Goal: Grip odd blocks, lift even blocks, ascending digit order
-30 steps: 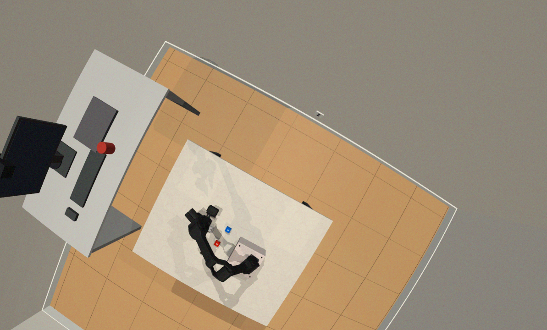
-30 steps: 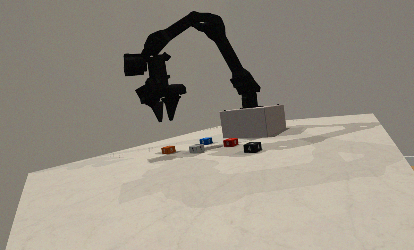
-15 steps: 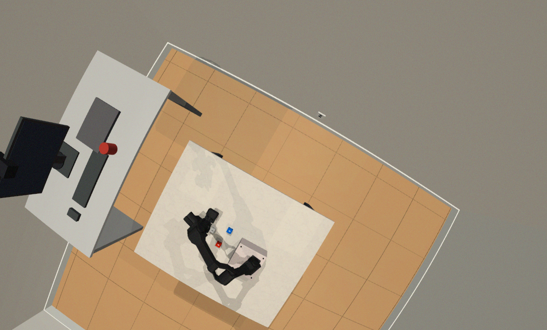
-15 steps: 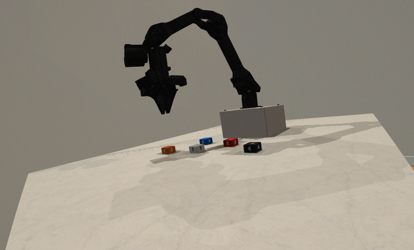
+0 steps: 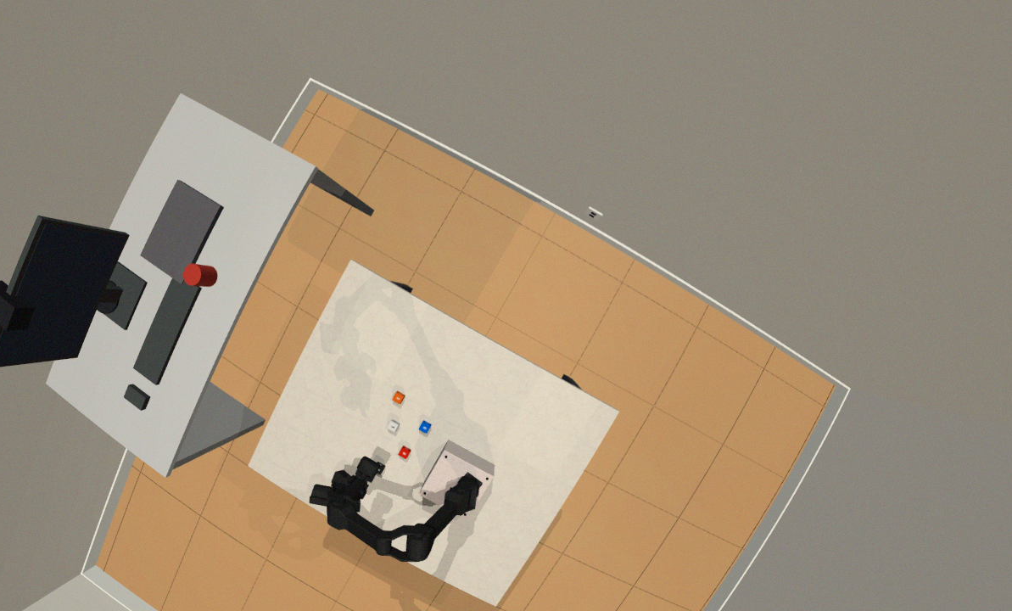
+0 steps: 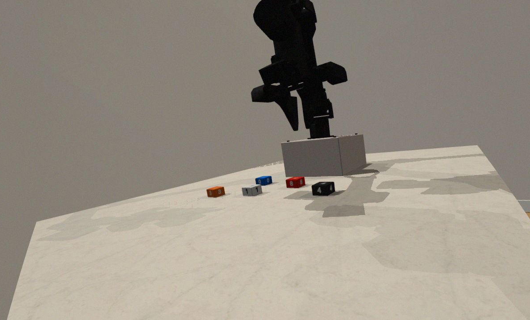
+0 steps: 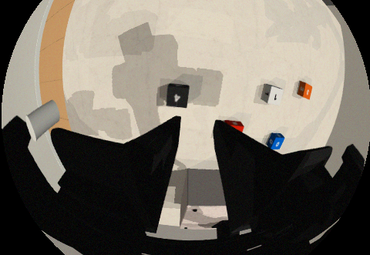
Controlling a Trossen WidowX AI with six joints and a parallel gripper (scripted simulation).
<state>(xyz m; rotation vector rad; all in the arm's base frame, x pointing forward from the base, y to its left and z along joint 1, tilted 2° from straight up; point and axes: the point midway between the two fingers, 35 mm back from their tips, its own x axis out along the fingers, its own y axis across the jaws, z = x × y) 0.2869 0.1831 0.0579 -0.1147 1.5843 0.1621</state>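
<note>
Now: gripper tip 12 cm above the black block, 2 cm to the right of it and 2 cm past it. Also, from my gripper tip: blue block: 22 cm to the right, 12 cm below, 5 cm behind; white block: 14 cm to the right, 12 cm below, 4 cm ahead; red block: 12 cm below, 9 cm to the right, 5 cm behind.
</note>
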